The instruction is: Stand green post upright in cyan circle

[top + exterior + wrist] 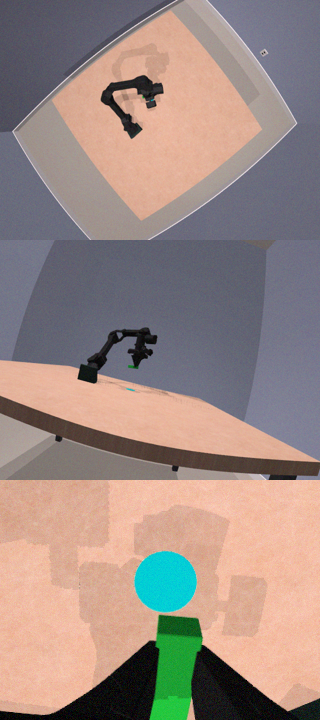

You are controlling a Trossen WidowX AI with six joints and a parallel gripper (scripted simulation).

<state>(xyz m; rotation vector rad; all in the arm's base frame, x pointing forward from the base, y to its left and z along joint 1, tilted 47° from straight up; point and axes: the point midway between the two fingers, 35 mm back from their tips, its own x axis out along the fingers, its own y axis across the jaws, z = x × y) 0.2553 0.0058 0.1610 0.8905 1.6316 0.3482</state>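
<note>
My gripper tip is 150 mm above the cyan circle. Also, from my gripper tip: green post: 20 mm behind, 10 mm to the left.
</note>
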